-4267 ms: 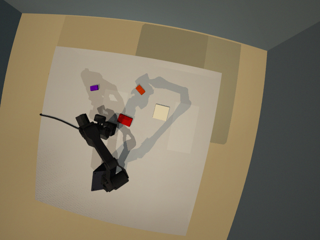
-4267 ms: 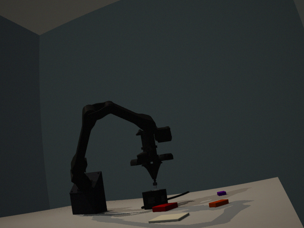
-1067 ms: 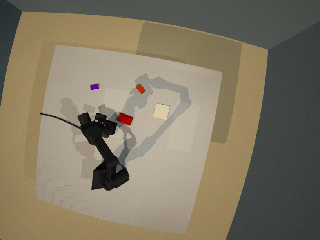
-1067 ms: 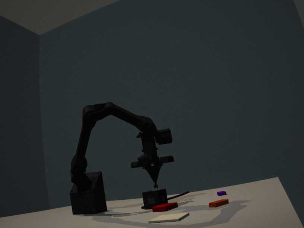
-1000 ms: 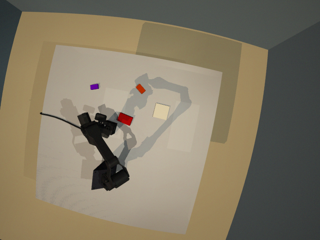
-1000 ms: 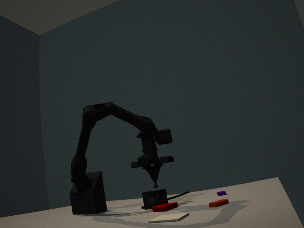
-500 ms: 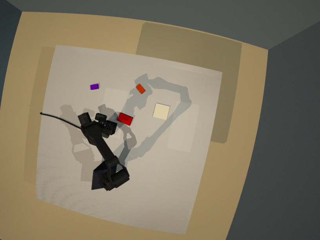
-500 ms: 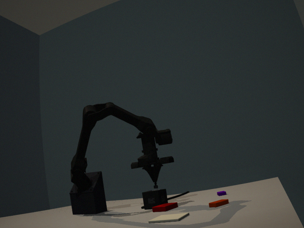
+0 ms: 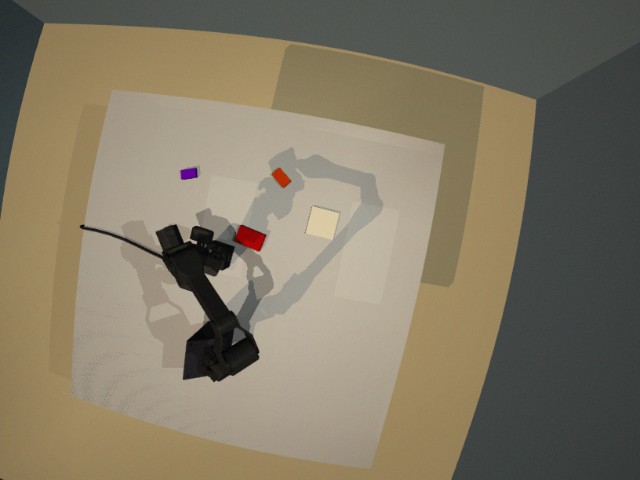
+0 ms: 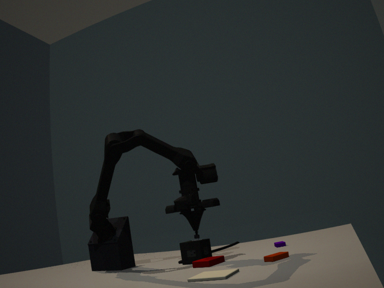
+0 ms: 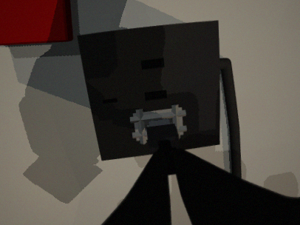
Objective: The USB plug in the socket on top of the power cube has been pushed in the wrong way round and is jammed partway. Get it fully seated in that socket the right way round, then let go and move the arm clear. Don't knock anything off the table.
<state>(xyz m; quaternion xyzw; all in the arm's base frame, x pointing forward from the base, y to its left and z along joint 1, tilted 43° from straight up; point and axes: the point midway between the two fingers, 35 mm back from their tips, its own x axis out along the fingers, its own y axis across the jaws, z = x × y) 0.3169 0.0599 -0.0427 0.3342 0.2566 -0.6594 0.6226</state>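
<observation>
The USB plug lies 20 mm below my gripper tip. Round my gripper tip: metal-framed socket: 40 mm below; then red block: 70 mm ahead, 110 mm to the right, 100 mm below; then purple block: 260 mm ahead, 150 mm to the left, 100 mm below.
</observation>
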